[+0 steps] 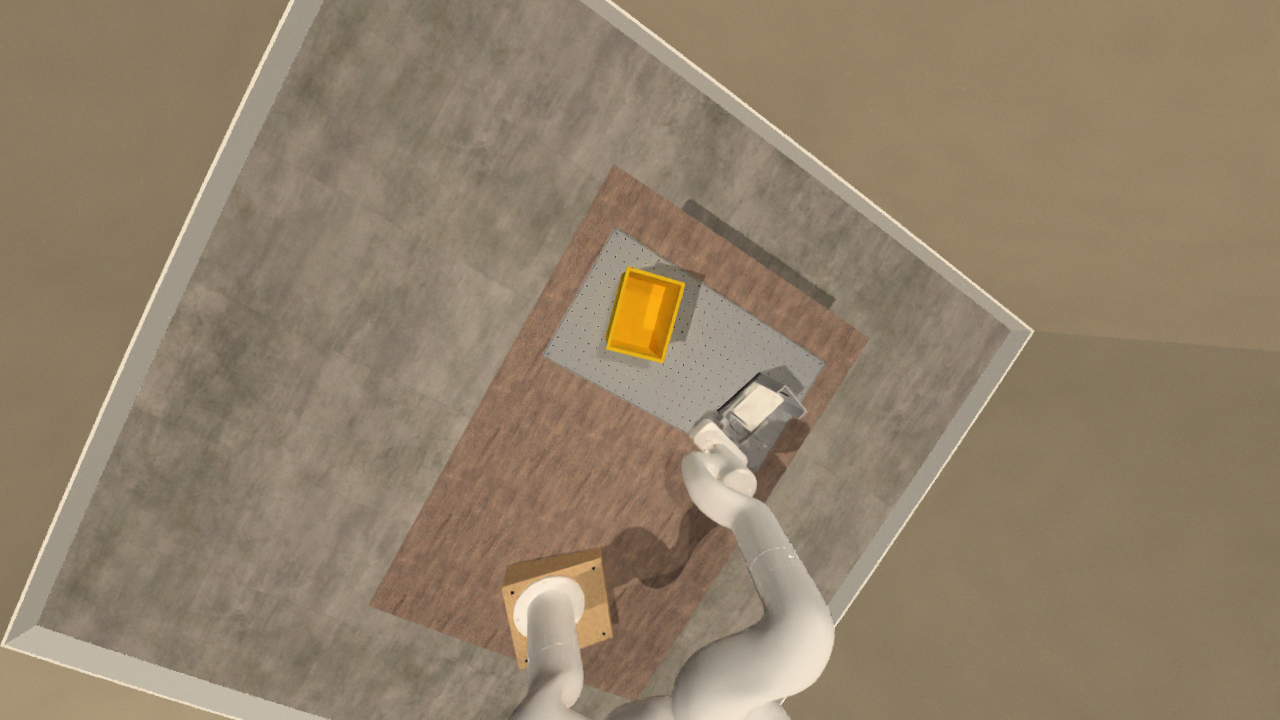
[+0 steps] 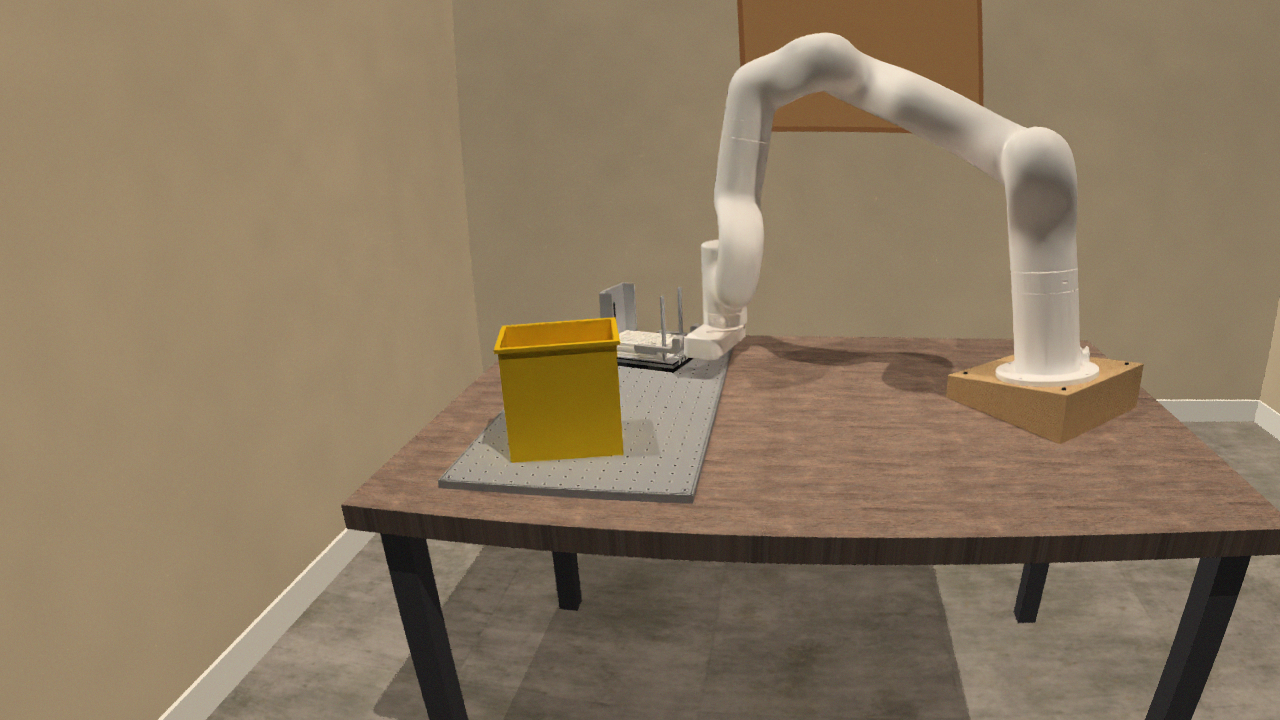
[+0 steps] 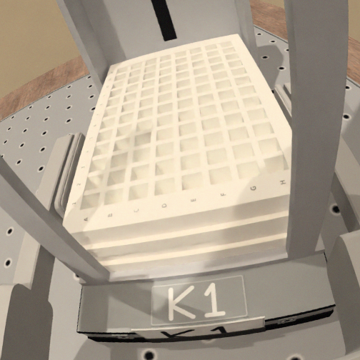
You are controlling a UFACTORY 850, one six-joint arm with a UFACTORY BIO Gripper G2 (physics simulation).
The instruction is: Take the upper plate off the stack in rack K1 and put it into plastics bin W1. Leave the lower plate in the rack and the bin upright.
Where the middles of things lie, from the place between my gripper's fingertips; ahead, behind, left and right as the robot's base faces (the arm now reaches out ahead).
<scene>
Now: the yellow plastics bin W1 (image 2: 560, 384) 1 cm ahead of my hand, 41 cm to the left of it and 5 cm above it.
</scene>
